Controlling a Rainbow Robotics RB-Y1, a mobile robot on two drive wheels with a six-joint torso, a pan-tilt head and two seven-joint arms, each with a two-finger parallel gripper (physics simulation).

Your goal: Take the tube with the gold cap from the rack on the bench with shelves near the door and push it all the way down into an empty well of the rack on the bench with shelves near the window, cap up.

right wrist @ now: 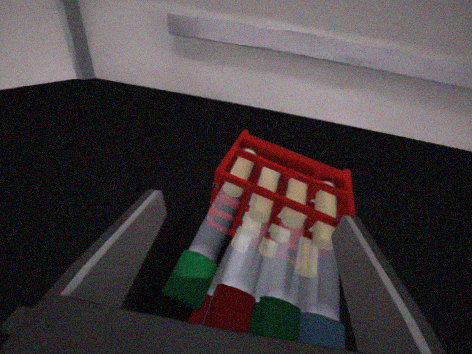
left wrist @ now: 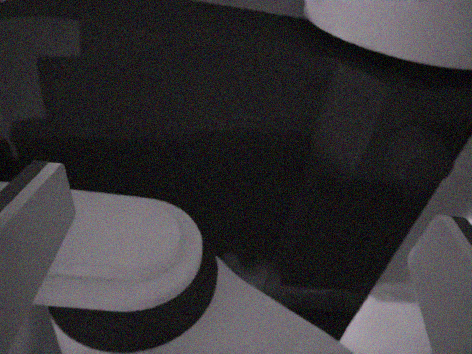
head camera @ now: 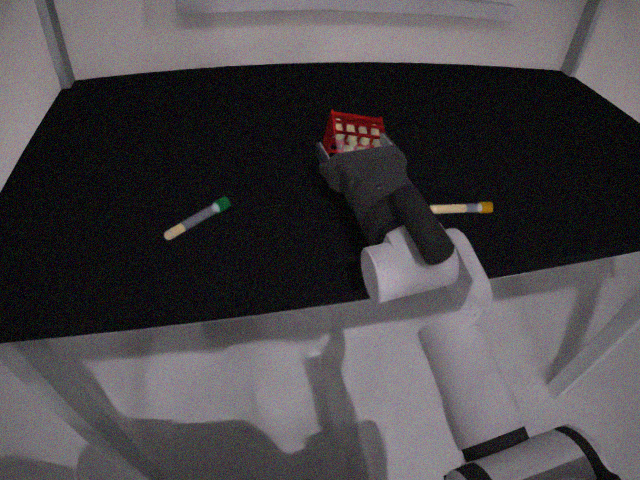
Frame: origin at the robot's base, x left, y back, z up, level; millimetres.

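Seen in the pictures: left gripper, fingertip midpoint: [left wrist: 246, 212]; right gripper, fingertip midpoint: [right wrist: 247, 214] [head camera: 350, 142].
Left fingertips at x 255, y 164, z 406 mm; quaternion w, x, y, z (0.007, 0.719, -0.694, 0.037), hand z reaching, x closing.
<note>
A point is followed by its place in that frame.
A tube with a gold cap [head camera: 458, 208] {x -315, y -367, z 929 mm} lies flat on the black bench, its cap to the right and its other end hidden behind the right arm. A red rack [head camera: 357, 115] {x -178, y -538, z 996 mm} [right wrist: 300, 159] {x -182, y -534, z 995 mm} holds several tubes and appears tipped over, with their capped ends toward the right gripper. No gold cap shows among them. My right gripper [head camera: 353, 144] {x -156, y -477, z 981 mm} [right wrist: 247, 214] {x -156, y -477, z 981 mm} is open, its fingers to either side of the rack's near part, with nothing gripped. My left gripper [left wrist: 246, 212] {x 255, y 164, z 406 mm} is open and empty; it does not show in the head view.
A green-capped tube [head camera: 196, 219] {x 83, y -366, z 929 mm} lies loose on the bench [head camera: 258, 268] {x -3, y -280, z 915 mm} at the left. Green [right wrist: 190, 277] {x -140, y -437, z 975 mm}, red [right wrist: 231, 307] {x -160, y -433, z 971 mm} and blue [right wrist: 321, 330] {x -199, y -437, z 967 mm} caps show between the right fingers. A wall with a pale horizontal ledge [head camera: 341, 10] {x -221, y -967, z 1066 mm} [right wrist: 300, 45] {x -166, y -962, z 1085 mm} stands behind. Robot links crowd the left wrist view.
</note>
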